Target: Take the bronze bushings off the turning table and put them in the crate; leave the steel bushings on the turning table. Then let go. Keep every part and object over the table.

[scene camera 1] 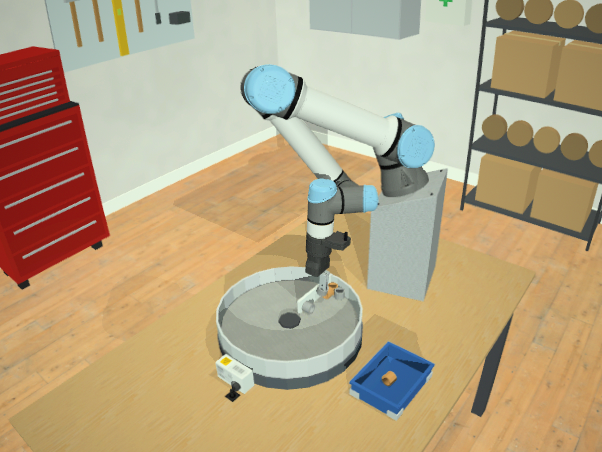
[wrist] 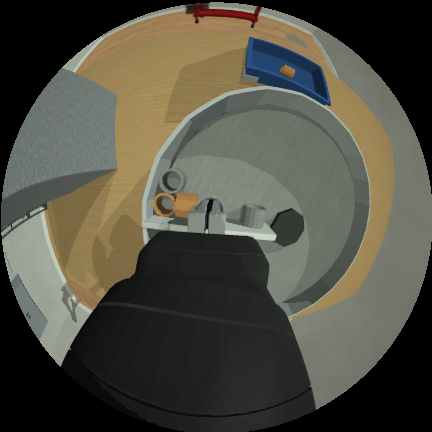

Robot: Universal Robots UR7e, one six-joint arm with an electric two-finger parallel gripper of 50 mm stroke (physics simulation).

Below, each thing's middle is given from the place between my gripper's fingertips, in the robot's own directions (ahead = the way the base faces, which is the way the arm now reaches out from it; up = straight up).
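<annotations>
Blue crate [scene camera 1: 412, 371]: 10 cm ahead of my hand, 33 cm left of it, 8 cm below it.
</annotations>
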